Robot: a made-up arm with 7 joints.
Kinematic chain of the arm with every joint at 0, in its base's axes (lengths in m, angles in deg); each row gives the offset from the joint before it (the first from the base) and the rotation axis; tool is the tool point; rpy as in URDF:
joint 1: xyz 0.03 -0.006 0.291 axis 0 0.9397 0.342
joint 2: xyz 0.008 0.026 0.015 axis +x
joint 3: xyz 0.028 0 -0.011 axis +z
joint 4: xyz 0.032 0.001 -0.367 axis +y
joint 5: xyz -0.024 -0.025 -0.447 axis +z
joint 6: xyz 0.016 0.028 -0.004 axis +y
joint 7: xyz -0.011 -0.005 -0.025 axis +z
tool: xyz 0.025 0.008 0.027 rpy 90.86 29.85 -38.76
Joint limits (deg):
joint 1: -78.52..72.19
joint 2: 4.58..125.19
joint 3: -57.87..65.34
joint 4: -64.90..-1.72
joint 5: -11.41..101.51
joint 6: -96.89..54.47
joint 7: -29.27..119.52
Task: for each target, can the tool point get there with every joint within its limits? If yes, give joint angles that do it. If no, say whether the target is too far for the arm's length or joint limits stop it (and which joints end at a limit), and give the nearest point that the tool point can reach.
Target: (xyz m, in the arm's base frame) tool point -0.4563 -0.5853 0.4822
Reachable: no: joint limits stop it (at a limit: joint 1, joint 2, joint 4, joint 5, joint 7) | nearest point -0.7055 -0.1246 -0.0035 | short by 0.714 m
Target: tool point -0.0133 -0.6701 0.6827
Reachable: no: joint limits stop it (at a limit: joint 1, joint 2, joint 4, joint 5) | nearest point 0.5403 -0.4917 0.3846 | short by 0.654 m
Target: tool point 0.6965 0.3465 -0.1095
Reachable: yes | joints -46.84 35.81 -37.16 -15.59 90.61 -57.06 85.61
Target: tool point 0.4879 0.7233 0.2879
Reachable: yes | joints -31.88 70.17 12.56 -31.94 52.88 -82.12 69.92
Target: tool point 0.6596 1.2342 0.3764
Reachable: no: too far | nearest point 0.4280 0.7913 0.3498 | short by 0.501 m
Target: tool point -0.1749 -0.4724 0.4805
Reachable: no: joint limits stop it (at a limit: joint 1, joint 2, joint 3, joint 4, joint 5) | nearest point 0.5069 -0.5174 0.2922 | short by 0.709 m
